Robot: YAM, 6 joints.
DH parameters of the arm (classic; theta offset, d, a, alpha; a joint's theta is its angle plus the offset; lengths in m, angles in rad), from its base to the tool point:
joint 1: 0 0.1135 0.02 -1.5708
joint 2: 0 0 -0.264 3.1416
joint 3: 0.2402 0 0.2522 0
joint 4: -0.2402 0 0.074 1.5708
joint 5: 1.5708 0 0 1.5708
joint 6: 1.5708 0.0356 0 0
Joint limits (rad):
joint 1: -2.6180..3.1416
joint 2: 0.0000..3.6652
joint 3: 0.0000..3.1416
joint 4: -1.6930..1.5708
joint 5: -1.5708..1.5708
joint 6: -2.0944..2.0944
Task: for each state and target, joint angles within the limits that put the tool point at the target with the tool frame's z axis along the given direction. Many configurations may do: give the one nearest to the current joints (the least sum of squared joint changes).
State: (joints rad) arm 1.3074 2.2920 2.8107 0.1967 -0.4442 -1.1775
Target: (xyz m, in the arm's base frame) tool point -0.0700 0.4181 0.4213 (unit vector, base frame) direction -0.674 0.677 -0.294
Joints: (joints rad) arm 1.6870 1.8499 1.9809 -0.5043 -0.6326 -1.1775
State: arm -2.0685 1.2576 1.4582 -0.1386 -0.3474 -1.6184
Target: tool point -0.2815 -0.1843 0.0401 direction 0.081 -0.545 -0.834
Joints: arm -2.6161 2.1097 0.9642 -0.1862 -0.5379 -1.6184
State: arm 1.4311 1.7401 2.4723 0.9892 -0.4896 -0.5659
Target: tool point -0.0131 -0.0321 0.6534 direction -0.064 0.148 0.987
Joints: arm 1.2889 0.8659 1.7763 0.5351 -0.1028 -0.5659
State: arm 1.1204 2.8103 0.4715 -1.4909 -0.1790 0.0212
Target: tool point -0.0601 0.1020 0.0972 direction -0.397 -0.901 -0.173
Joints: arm 1.9010 1.9751 0.5284 -1.4602 -0.7314 0.0212
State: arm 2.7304 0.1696 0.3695 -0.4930 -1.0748 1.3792
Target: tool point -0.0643 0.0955 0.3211 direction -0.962 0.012 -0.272
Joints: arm 1.8769 0.6757 0.8508 -0.9094 -1.1527 1.3792
